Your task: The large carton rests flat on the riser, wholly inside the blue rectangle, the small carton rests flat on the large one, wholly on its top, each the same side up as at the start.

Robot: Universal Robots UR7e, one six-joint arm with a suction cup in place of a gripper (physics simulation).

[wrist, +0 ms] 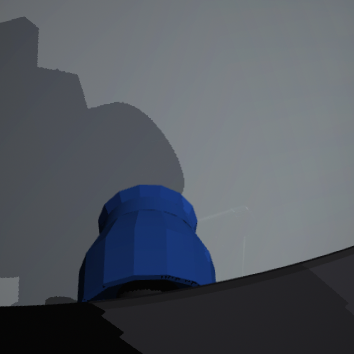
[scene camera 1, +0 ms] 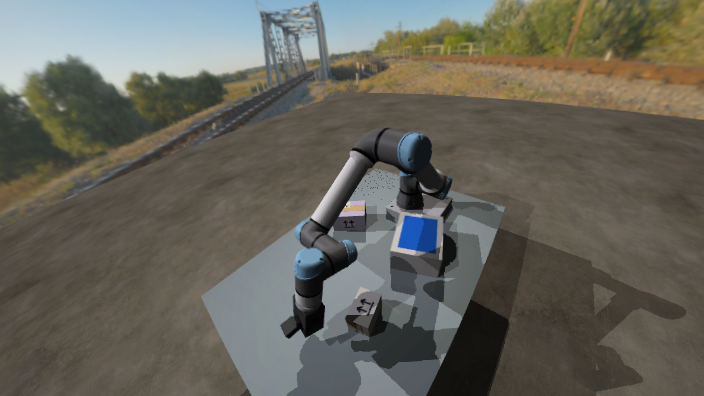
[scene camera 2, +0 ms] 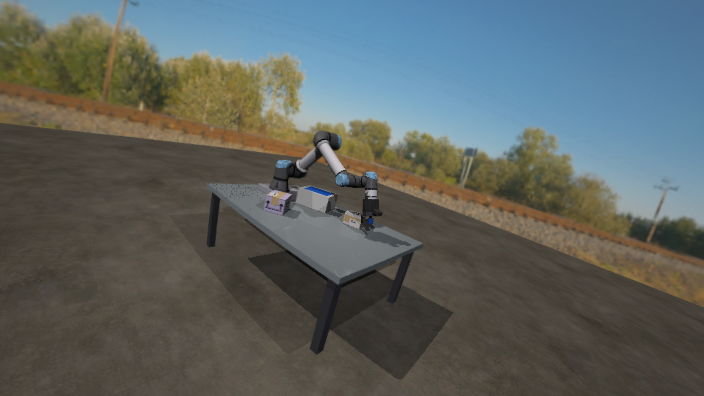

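Observation:
The large carton [scene camera 1: 353,224] [scene camera 2: 278,203], lilac with tan tape, stands on the table left of the riser in both scene views. The small carton [scene camera 1: 364,310] [scene camera 2: 352,220], pale with tan tape, rests on the table with black arrows on its upper face. The grey riser [scene camera 1: 415,264] [scene camera 2: 308,199] bears the blue rectangle [scene camera 1: 419,234] [scene camera 2: 320,191], with no carton on it. My blue suction cup [scene camera 2: 370,220] [wrist: 147,205] points down close above the table, beside the small carton and apart from it. It holds nothing. The black tool body hides it in scene camera 1.
The arm's base [scene camera 1: 409,206] stands on the table [scene camera 1: 260,300] [scene camera 2: 320,245] behind the riser. The arm reaches over the table between the large carton and riser in scene camera 1. The arm's shadow lies on the table around the cup and small carton.

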